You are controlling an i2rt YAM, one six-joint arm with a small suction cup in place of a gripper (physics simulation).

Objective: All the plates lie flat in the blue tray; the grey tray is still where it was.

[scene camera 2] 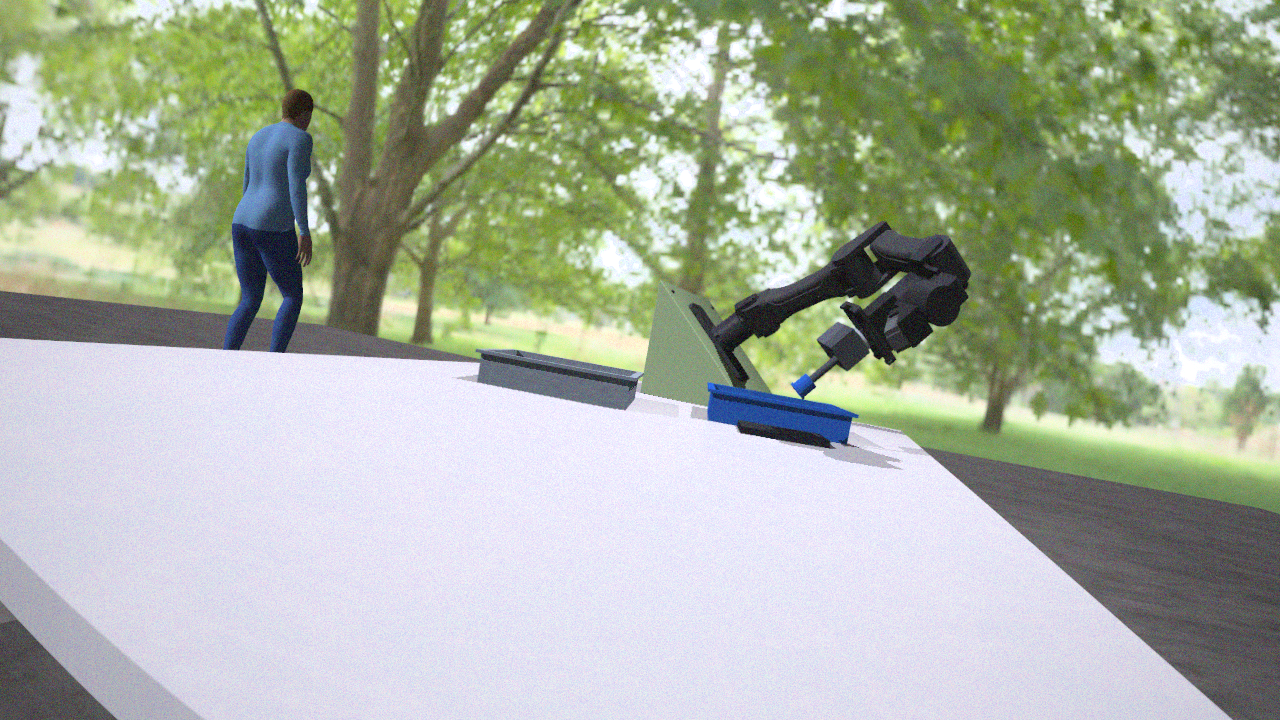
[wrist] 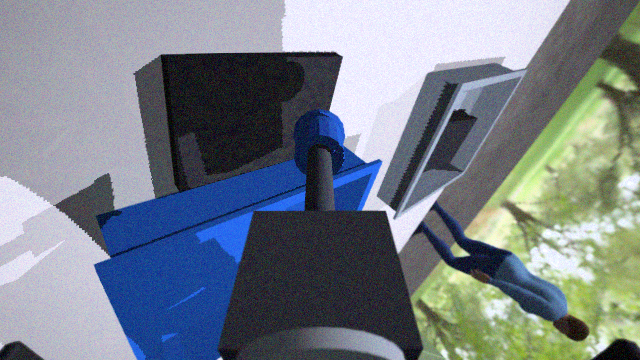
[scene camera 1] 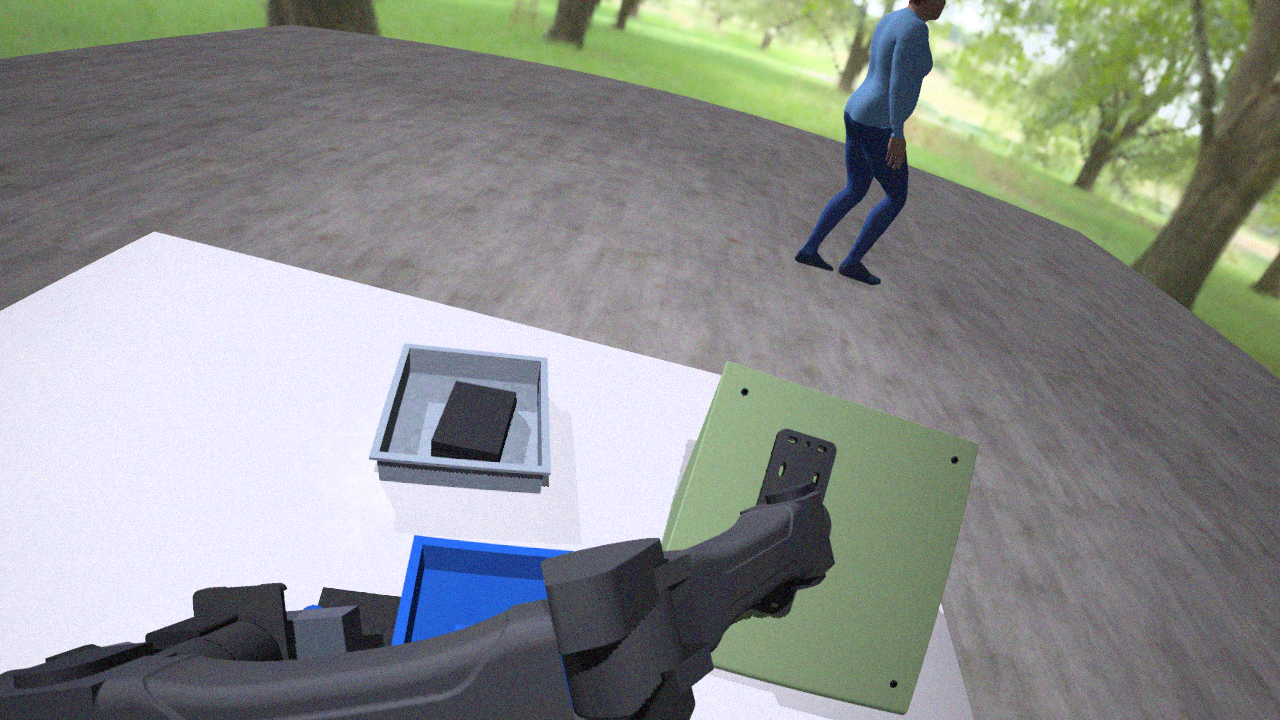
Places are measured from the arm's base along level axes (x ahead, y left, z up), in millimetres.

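Where they show: hand, tool point: point(scene camera 2: 796, 391) point(wrist: 319, 133); arm's base, link origin: point(scene camera 2: 717, 343).
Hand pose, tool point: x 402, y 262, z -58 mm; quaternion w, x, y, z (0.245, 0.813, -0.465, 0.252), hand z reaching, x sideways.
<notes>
Each offset is from my tool point to the top centre of the thing. Level surfaces: height alone.
One black plate @(6 mm ahead, 371 mm right, 38 mm down) point(scene camera 1: 474, 420) point(wrist: 455, 132) lies inside the grey tray @(20 mm ahead, 375 mm right, 21 mm down) point(scene camera 1: 456, 466) point(scene camera 2: 554, 380) point(wrist: 412, 135), turned at an angle to its walls. Another black plate @(21 mm back, 14 mm right, 61 mm down) point(scene camera 1: 362, 600) point(scene camera 2: 783, 435) point(wrist: 225, 100) lies on the table beside the long side of the blue tray @(173 mm back, 63 mm right, 21 mm down) point(scene camera 1: 483, 542) point(scene camera 2: 778, 413) point(wrist: 200, 205). My suction cup point(scene camera 1: 310, 608) point(scene camera 2: 802, 386) point(wrist: 319, 135) is blue, tilted and carries nothing. In scene camera 2 it shows above the blue tray's rim. No plate shows in the visible part of the blue tray; my arm hides the rest in scene camera 1.
The arm is mounted on a sloping green board point(scene camera 1: 877, 555) point(scene camera 2: 675, 349), which stands at the table's edge. The grey tray stands apart from the blue tray on the white table @(71 mm down) point(scene camera 1: 223, 402) point(scene camera 2: 537, 537). A person point(scene camera 1: 886, 80) point(scene camera 2: 275, 179) point(wrist: 530, 285) is beyond the table.
</notes>
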